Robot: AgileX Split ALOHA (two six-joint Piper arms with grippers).
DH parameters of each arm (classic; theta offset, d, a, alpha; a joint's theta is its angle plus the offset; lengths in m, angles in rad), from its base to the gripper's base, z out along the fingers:
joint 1: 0 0.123 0 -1.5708
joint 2: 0.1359 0 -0.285 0
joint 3: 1.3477 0 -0.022 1.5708
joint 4: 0 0.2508 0 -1.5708
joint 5: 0 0 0.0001 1.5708
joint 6: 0 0.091 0 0
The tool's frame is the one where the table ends.
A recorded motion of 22 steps. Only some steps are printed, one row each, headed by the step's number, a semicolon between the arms.
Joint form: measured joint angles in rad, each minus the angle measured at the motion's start. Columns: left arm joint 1, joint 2, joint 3, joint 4, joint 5, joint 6; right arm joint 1, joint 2, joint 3, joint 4, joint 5, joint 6.
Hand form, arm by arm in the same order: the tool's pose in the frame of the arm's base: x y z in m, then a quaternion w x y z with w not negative. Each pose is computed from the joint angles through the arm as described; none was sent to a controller.
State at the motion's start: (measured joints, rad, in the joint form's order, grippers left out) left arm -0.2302 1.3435 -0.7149 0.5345 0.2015 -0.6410; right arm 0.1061 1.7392 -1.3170 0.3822 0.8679 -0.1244
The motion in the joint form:
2: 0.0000 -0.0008 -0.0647 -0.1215 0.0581 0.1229; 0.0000 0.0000 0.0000 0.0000 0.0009 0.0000
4: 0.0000 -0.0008 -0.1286 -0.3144 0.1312 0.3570; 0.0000 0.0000 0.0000 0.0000 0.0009 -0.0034
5: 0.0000 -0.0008 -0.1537 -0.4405 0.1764 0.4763; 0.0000 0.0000 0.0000 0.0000 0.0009 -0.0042
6: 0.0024 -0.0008 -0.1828 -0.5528 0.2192 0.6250; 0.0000 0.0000 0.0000 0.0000 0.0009 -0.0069
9: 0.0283 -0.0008 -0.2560 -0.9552 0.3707 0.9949; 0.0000 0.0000 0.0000 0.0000 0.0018 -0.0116
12: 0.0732 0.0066 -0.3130 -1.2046 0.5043 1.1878; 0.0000 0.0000 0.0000 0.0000 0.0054 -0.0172
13: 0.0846 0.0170 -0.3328 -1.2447 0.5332 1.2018; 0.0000 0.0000 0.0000 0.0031 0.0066 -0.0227
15: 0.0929 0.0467 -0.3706 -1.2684 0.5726 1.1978; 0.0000 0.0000 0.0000 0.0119 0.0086 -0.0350
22: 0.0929 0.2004 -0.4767 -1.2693 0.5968 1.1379; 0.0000 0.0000 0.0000 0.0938 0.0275 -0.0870
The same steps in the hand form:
2: 0.2700 -0.0536 0.2521 0.41649 0.02979 0.90830 -0.02550; 0.3589 0.0643 0.2530 0.18065 -0.01750 0.96973 0.16332
4: 0.2736 -0.0574 0.2654 0.40481 0.05616 0.91220 -0.02938; 0.3589 0.0643 0.2530 0.18093 -0.01915 0.96970 0.16302
5: 0.2733 -0.0608 0.2696 0.39062 0.06344 0.91729 -0.04442; 0.3589 0.0643 0.2530 0.18099 -0.01954 0.96970 0.16294
6: 0.2737 -0.0641 0.2756 0.38218 0.09128 0.91801 -0.05354; 0.3589 0.0643 0.2530 0.18121 -0.02085 0.96967 0.16270
9: 0.2716 -0.0762 0.2928 0.35347 0.13121 0.91543 -0.14085; 0.3588 0.0643 0.2530 0.18116 -0.02321 0.96969 0.16232
12: 0.2722 -0.0803 0.3088 0.34134 0.14816 0.90214 -0.21836; 0.3585 0.0644 0.2529 0.17988 -0.02626 0.96990 0.16201
13: 0.2748 -0.0805 0.3123 0.33753 0.14417 0.89995 -0.23532; 0.3584 0.0646 0.2529 0.17972 -0.02826 0.96972 0.16291
15: 0.2816 -0.0820 0.3149 0.32601 0.14041 0.90048 -0.25125; 0.3583 0.0652 0.2531 0.17970 -0.03219 0.96913 0.16568
22: 0.3183 -0.0881 0.2985 0.28624 0.11247 0.91389 -0.26501; 0.3569 0.0708 0.2549 0.17523 -0.03874 0.96377 0.19736

